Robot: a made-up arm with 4 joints.
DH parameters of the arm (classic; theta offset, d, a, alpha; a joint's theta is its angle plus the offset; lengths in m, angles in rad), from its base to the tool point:
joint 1: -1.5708 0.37 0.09 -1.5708
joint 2: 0 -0.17 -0.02 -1.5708
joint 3: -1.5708 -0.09 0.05 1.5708
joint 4: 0 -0.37 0.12 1.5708
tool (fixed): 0 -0.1 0 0
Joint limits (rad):
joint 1: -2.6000..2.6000
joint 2: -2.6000..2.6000
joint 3: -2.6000..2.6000
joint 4: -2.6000..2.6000
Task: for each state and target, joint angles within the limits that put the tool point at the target. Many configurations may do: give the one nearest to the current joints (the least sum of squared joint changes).
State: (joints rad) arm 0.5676 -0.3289 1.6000 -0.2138
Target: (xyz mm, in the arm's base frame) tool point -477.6 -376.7 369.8
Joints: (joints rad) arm 0.2232 0.3072 1.6183 -0.4470
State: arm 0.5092 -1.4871 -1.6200 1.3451
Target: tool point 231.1 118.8 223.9
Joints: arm 1.3344 -1.8385 -1.9138 1.0286
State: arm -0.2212 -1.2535 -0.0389 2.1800
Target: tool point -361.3 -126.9 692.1
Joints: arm -0.1460 -1.0801 0.1773 2.3448
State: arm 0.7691 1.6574 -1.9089 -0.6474
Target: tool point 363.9 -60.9 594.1
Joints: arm 1.0469 2.0571 -1.8513 -0.8958
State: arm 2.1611 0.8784 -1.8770 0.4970
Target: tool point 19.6 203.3 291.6
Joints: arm 1.7748 1.0280 -1.2698 0.9425
